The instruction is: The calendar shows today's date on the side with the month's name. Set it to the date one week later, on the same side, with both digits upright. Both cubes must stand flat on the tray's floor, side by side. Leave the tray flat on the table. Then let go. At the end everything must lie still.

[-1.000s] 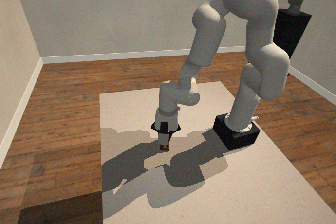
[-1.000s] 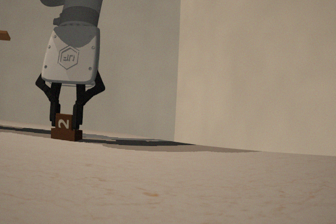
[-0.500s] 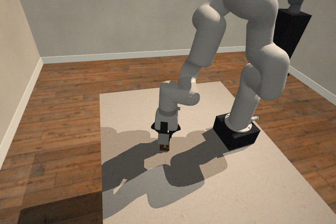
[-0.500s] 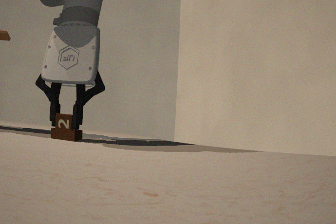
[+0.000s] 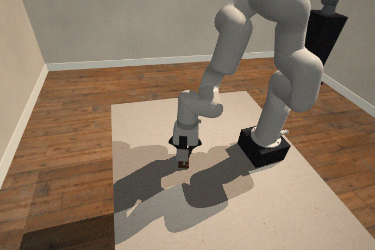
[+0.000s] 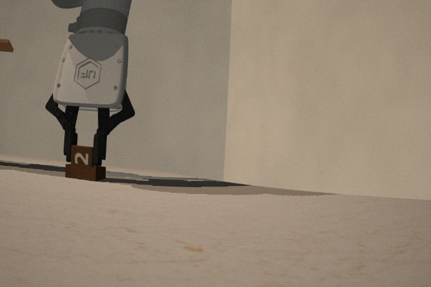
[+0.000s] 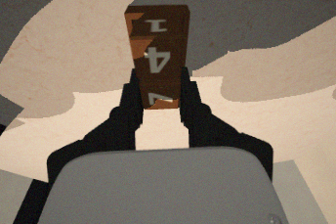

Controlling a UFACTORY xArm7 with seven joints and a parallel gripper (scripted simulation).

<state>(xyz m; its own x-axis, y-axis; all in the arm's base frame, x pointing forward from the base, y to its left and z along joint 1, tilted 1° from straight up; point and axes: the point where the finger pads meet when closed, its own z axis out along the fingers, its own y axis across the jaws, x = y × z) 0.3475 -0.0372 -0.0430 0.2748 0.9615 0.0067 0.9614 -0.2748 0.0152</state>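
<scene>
Now: the brown calendar tray 3 cm below my hand and 2 cm to the left of it.
</scene>
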